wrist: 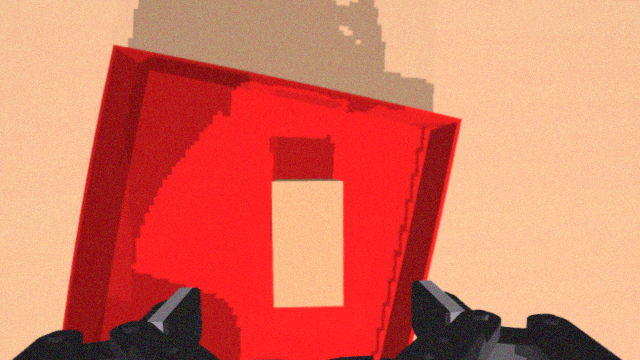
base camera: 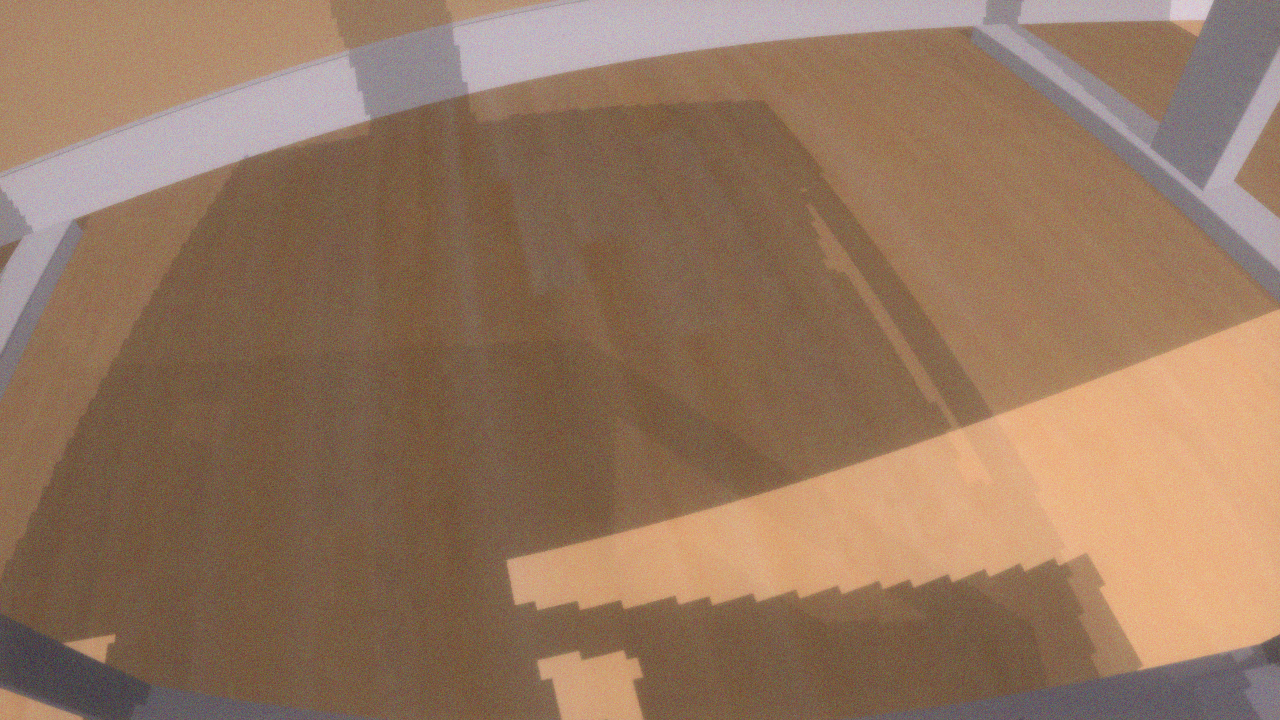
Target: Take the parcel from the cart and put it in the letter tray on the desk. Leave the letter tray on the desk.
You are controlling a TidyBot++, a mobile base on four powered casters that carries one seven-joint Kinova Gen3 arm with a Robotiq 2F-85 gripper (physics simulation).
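Places are measured from the arm's base along level axes (x ahead, y left, z up), in metres.
Pixels of known places: gripper, fingertip midpoint: (wrist: 307, 307).
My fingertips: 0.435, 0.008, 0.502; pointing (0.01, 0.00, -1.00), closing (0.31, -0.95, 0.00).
For each thing: its top centre in the pictures, then the offset to it from my fingertips, as dx, dy, dz. Level surfaces: height alone.
- parcel, middle of its top: (wrist: 308, 245) +0.002, -0.001, -0.117
- red letter tray, middle of its top: (wrist: 241, 313) -0.059, +0.030, -0.116
- pale desk top, its level: dz -0.179
- wooden floor, its level: dz -0.899
The parcel (wrist: 308, 244), a light tan box, lies inside the red letter tray (wrist: 93, 215) in the wrist view. It rests on the tray floor, right of its middle, apart from the side walls that show. The tray stands on the pale desk top (wrist: 540, 200), turned slightly. My gripper (wrist: 307, 307) is open and empty, above the tray, with a fingertip to each side of the parcel's near end in the picture. The near end of the tray is cut off by the frame. The cart does not show clearly in either view.
In the base camera view, a wooden floor (base camera: 895, 179) lies in shadow and light. A pale rail or baseboard (base camera: 626, 53) crosses the top. Grey-white bars (base camera: 1118, 152) and a post (base camera: 1217, 89) stand at the right, and another bar (base camera: 35, 277) is at the left.
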